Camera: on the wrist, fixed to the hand. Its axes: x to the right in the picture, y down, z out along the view.
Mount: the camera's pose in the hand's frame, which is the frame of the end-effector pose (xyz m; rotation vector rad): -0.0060 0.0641 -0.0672 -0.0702 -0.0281 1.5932
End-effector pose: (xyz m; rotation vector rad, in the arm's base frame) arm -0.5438 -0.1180 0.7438 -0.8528 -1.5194 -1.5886
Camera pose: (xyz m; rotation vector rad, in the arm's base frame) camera -0.4823 -0.1845 0.7652 -1.5163 -0.3623 -0.3941
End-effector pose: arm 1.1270 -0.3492 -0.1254 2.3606 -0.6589 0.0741
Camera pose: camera 1.0992 -0.3457 -0.0367 1.2085 -2.2688 0.6622
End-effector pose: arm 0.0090 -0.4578 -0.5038 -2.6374 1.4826 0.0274
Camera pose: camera -0.0515 -0.4931 -0.4425 -0.8099 3.0001 0.2309
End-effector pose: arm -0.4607 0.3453 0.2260 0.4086 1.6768 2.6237
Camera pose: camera -0.4607 0.2570 0.2553 -1.1263 -0.5914 -1.3970
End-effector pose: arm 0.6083 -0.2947 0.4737 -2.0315 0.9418 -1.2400
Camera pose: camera 0.5281 -0.3348 0.4489 -0.7071 1.9258 -0.2367
